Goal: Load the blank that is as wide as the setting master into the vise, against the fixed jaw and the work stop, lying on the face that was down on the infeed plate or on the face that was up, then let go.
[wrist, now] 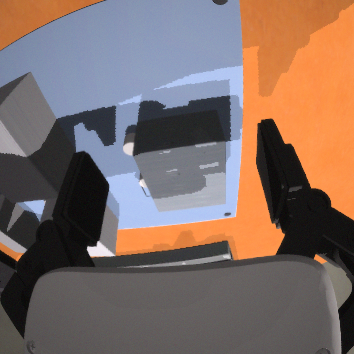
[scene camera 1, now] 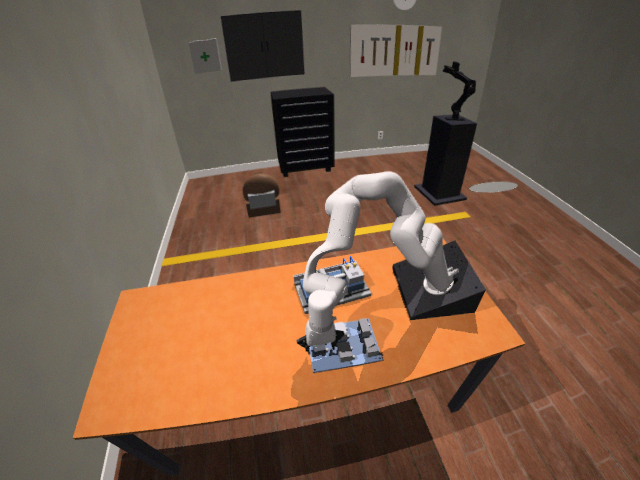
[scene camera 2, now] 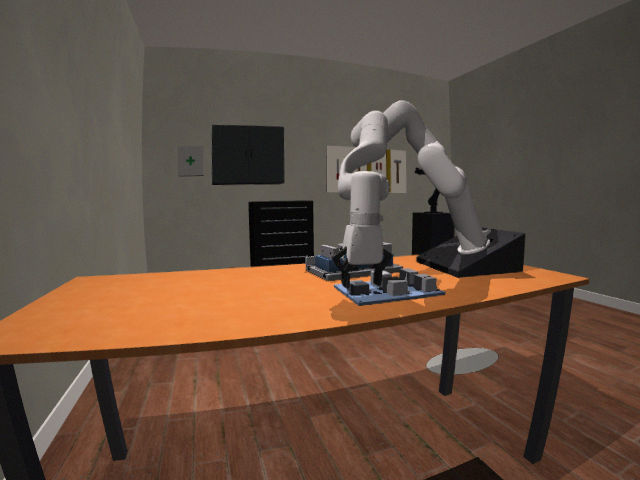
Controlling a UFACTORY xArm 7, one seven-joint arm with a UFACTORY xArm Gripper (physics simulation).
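Places are measured from the arm's base along level axes (x ahead, y left, z up), in metres.
Where they show: gripper, fingertip midpoint: [wrist: 172, 154] [scene camera 1: 320, 349] [scene camera 2: 361, 286]; arm's base, origin of the base link: [scene camera 1: 438, 282] [scene camera 2: 474, 247].
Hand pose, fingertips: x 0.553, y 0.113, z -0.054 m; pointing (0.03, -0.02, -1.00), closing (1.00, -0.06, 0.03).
Note:
Each offset is from my fingertips to the top centre of the thing. "*": to the spot under its first point.
My gripper [scene camera 1: 321, 347] [scene camera 2: 362, 283] [wrist: 172, 154] is open and empty, pointing down low over the left end of the blue infeed plate {dz -0.019, dx -0.089, dy -0.008 m} [scene camera 1: 330, 366] [scene camera 2: 361, 299] [wrist: 170, 30]. A grey block {dz +0.006, dx +0.002, dy -0.018 m} [scene camera 1: 318, 350] [scene camera 2: 359, 287] [wrist: 180, 175] with a dark shaded side lies on the plate; in the wrist view it shows between the two fingers, with a gap on each side. Small pale round pegs {* dz -0.011, dx -0.024, dy +0.002 m} [wrist: 129, 147] stand at its left there. The vise {dz +0.072, dx -0.133, dy -0.292 m} [scene camera 1: 338, 301] [scene camera 2: 325, 262] [wrist: 200, 253] is behind the plate, partly hidden by the arm. Which block matches the setting master in width cannot be told.
Several other grey blocks stand on the plate, among them a front one {dz +0.017, dx -0.081, dy +0.037 m} [scene camera 1: 346, 355] [scene camera 2: 397, 287] and one at the right [scene camera 1: 371, 347] [scene camera 2: 425, 282]. In the wrist view a tall block {* dz -0.002, dx -0.058, dy +0.048 m} [wrist: 30, 115] is left of the left finger. The arm's black base [scene camera 1: 444, 304] [scene camera 2: 491, 266] is at the right.

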